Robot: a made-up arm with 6 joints. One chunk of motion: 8 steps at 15 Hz.
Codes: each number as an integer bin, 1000 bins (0 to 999) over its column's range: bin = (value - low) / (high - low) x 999, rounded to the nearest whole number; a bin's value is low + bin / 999 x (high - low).
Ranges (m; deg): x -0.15..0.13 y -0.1..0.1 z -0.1..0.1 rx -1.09..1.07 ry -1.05..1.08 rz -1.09..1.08
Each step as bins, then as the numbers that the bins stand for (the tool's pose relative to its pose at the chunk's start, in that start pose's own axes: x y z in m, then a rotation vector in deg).
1 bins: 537 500 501 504 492 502
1 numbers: 0.0005 0.0001 0.0003 0.00 0.00 0.00
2 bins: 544 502 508 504 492 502
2 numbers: 0.0025 0.0005 0.0017 0.00 0.00 0.00
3 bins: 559 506 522 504 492 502
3 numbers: 0.0067 0.0013 0.0045 0.00 0.00 0.00
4 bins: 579 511 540 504 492 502
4 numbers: 0.0123 0.0023 0.0081 0.00 0.00 0.00
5 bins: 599 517 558 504 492 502
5 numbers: 0.0179 0.0035 0.0117 0.00 0.00 0.00
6 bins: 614 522 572 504 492 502
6 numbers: 0.0221 0.0045 0.0145 0.00 0.00 0.00
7 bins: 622 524 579 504 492 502
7 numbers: 0.0243 0.0049 0.0159 0.00 0.00 0.00
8 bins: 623 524 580 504 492 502
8 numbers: 0.0246 0.0049 0.0161 0.00 0.00 0.00
